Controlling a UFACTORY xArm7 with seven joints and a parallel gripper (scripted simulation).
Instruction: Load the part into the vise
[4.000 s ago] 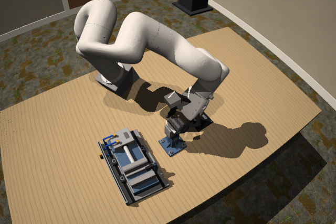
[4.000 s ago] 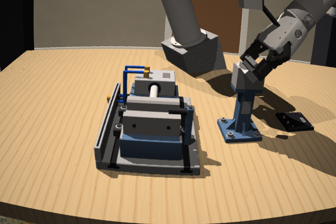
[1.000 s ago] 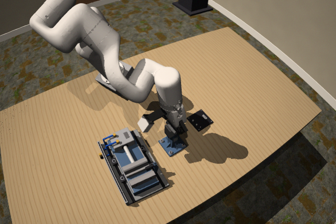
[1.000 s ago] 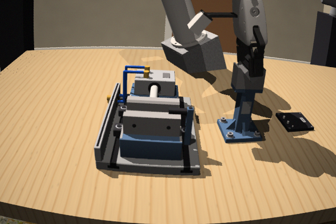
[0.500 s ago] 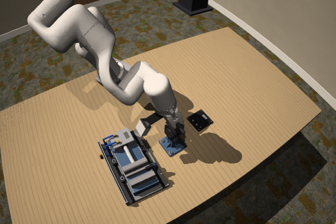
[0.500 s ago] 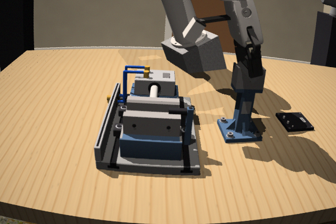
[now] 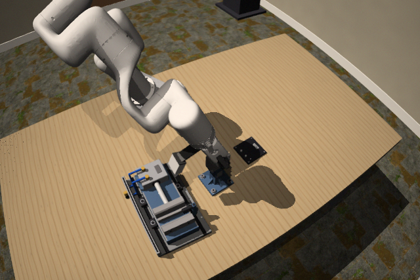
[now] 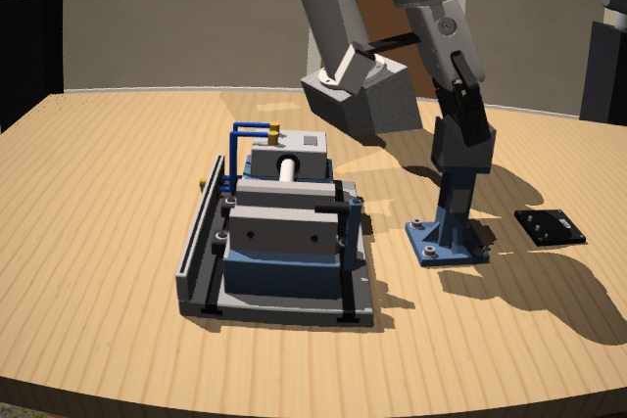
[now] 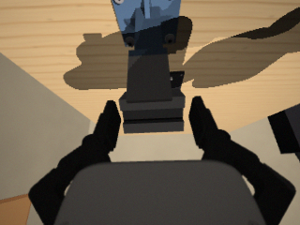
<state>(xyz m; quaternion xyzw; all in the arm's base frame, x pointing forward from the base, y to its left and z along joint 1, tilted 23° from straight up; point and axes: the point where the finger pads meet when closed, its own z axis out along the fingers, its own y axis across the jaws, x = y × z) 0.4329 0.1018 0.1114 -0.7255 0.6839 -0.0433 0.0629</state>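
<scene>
The part is right at my hand. Also, from my hand: blue base (16 cm below); blue work stop post (8 cm ahead, 13 cm to the right, 11 cm below); blue stand (11 cm below).
</scene>
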